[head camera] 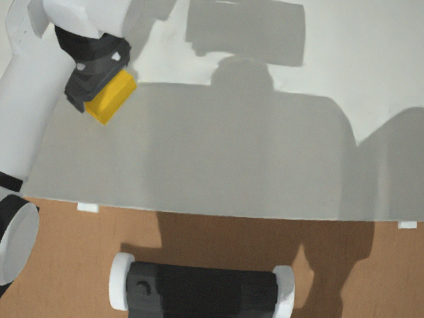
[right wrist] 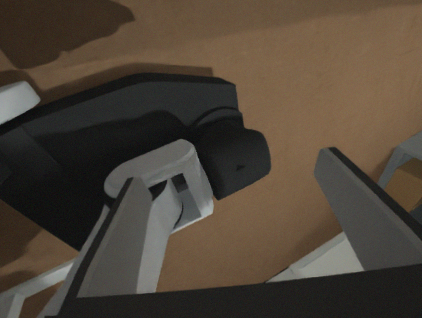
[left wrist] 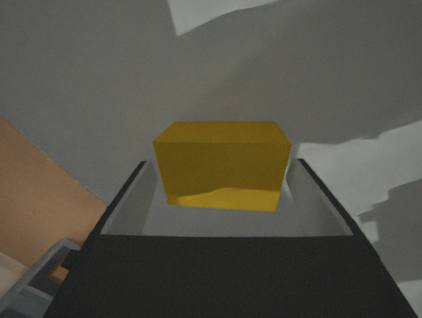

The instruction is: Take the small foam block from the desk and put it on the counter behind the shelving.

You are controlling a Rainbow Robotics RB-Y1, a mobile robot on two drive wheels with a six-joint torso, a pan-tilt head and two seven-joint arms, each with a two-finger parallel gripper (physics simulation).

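Where they show: left gripper, fingertip midpoint: (head camera: 101, 85) (left wrist: 220, 169); right gripper, fingertip midpoint: (right wrist: 228, 174); robot's base, origin of the base link: (head camera: 202, 287).
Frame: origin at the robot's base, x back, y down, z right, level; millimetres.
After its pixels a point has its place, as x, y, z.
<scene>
The small foam block (head camera: 111, 97) {-376, -766, -172} (left wrist: 222, 170) {-402, -766, -198}, yellow, lies on the grey-white desk (head camera: 200, 150) {-308, -721, -18} (left wrist: 100, 65) {-351, -721, -314}, at the upper left in the head view. My left gripper (head camera: 100, 86) {-399, -762, -197} (left wrist: 220, 169) {-399, -762, -197} is open right at the block. In the left wrist view the block is centred between the two fingertips, with a narrow gap at each side. How deep it sits between the fingers is hard to tell. My right gripper (right wrist: 228, 174) {351, -549, 241} is open and empty, above the floor beside the robot's base. The counter and the shelving do not show.
The desk's near edge runs across the head view, with white brackets (head camera: 88, 207) (head camera: 407, 225) under it. The robot's dark base (head camera: 200, 290) {-11, -191, -3} (right wrist: 90, 130) {179, -169, 166} stands on the brown floor (head camera: 75, 235) {-134, -2, -488} (right wrist: 310, 90) {1020, -1, -64} below it. Shadows fall over the desk.
</scene>
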